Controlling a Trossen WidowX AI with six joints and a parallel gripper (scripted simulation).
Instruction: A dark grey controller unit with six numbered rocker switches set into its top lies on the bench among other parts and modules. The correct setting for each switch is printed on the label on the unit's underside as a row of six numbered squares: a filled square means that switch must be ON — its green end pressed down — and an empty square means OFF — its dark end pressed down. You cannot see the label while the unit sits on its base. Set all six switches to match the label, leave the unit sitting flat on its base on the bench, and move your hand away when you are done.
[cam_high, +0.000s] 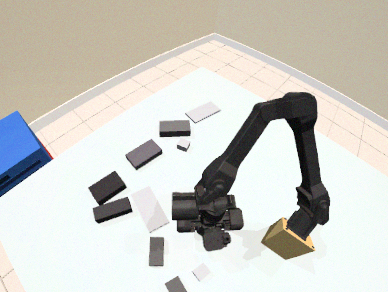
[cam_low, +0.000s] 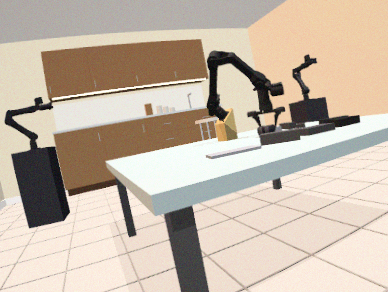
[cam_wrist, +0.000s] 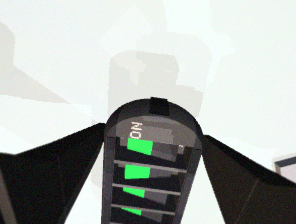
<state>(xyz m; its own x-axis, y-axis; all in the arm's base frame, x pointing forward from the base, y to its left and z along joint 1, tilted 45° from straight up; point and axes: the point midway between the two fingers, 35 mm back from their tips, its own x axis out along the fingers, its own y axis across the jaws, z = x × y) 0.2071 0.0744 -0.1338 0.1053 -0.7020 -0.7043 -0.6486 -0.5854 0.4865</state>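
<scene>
Now: gripper tip 100 mm to the right of the pale block, 80 mm past it and 20 mm above it. From my gripper tip the other things lie so: pale plate: 180 mm ahead, 90 mm to the left, 30 mm below.
</scene>
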